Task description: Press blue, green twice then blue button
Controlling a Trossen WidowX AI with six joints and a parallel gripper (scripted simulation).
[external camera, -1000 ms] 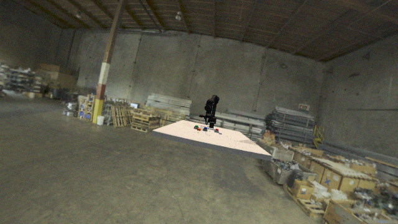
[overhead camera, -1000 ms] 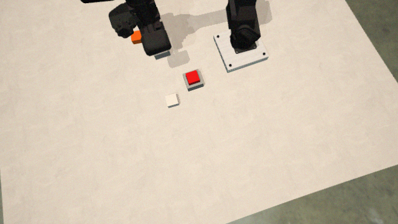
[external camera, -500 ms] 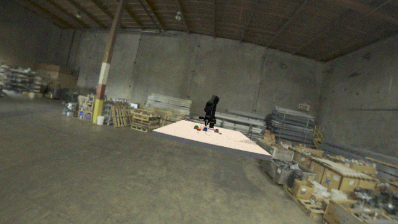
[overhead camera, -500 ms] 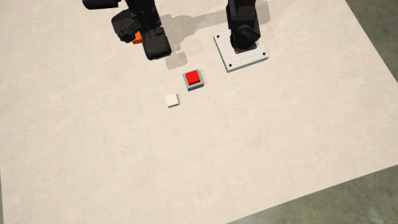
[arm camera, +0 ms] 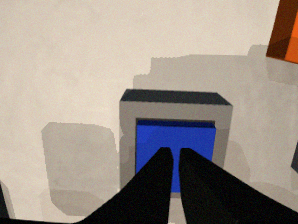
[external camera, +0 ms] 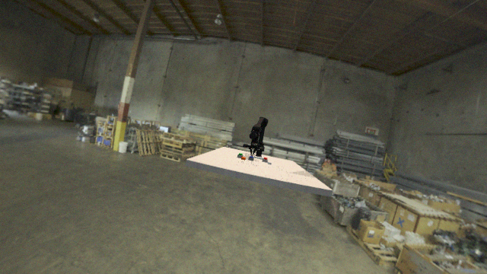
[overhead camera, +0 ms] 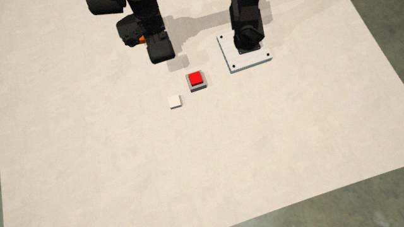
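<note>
My gripper tip is now 10 mm above the blue button. Also, from my gripper tip: orange block: 60 mm ahead, 60 mm to the right, 20 mm below; then red button: 70 mm behind, 130 mm to the left; then white block: 170 mm to the left, 20 mm below.
</note>
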